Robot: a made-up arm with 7 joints.
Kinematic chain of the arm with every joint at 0, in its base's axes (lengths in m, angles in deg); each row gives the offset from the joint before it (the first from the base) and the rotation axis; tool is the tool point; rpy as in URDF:
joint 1: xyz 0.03 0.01 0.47 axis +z
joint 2: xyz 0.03 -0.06 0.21 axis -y
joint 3: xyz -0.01 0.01 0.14 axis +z
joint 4: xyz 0.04 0 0.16 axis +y
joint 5: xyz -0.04 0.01 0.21 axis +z
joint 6: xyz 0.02 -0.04 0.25 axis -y
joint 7: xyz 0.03 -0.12 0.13 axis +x
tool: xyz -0.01 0 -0.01 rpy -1.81 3.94 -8.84
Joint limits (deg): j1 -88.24..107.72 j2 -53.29..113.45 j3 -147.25..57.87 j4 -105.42..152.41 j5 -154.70..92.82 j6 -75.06..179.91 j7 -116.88..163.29
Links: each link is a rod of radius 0.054 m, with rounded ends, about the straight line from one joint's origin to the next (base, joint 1, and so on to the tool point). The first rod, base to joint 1, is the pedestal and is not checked.
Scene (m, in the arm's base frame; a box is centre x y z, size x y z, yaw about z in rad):
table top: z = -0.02
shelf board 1: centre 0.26 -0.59 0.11 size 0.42 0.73 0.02 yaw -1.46
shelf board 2: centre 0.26 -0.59 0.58 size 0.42 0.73 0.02 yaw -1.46
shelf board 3: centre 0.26 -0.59 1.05 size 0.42 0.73 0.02 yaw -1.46
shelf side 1: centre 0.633 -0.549 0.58 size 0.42 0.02 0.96 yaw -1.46
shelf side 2: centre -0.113 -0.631 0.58 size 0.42 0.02 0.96 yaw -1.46
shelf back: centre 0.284 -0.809 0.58 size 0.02 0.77 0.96 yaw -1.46
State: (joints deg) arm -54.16 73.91 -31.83 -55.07 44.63 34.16 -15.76
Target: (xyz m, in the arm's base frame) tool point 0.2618 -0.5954 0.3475
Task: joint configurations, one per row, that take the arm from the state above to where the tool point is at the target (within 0.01 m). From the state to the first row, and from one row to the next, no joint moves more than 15 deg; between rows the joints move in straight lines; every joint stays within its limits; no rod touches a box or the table.
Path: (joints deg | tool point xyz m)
1: -40.05 73.92 -26.22 -61.36 37.83 41.09 -15.88 | -0.4729 0.4525 0.3909
2: -25.93 73.94 -20.60 -67.66 31.03 48.02 -15.99 | -0.5220 0.2439 0.3296
3: -11.82 73.95 -14.99 -73.95 24.23 54.95 -16.11 | -0.4939 0.0353 0.2863
4: 2.30 73.96 -9.38 -80.24 17.43 61.89 -16.22 | -0.3945 -0.1421 0.2626
5: 16.41 73.98 -3.76 -86.54 10.63 68.82 -16.34 | -0.2431 -0.2616 0.2587
6: 30.53 73.99 1.85 -92.83 3.83 75.75 -16.45 | -0.0694 -0.3080 0.2736
7: 44.64 74.00 7.46 -99.13 -2.97 82.68 -16.57 | 0.0938 -0.2807 0.3044
8: 58.76 74.02 13.07 -105.42 -9.77 89.61 -16.68 | 0.2171 -0.1940 0.3475
9: 60.23 78.40 19.07 -97.11 0.08 75.88 -17.08 | 0.2510 -0.2908 0.3253
10: 61.71 82.78 25.06 -88.80 9.93 62.14 -17.49 | 0.2756 -0.3953 0.3215
11: 63.18 87.17 31.05 -80.49 19.77 48.40 -17.89 | 0.2813 -0.4998 0.3318
12: 64.66 91.55 37.05 -72.18 29.62 34.67 -18.29 | 0.2619 -0.5954 0.3475

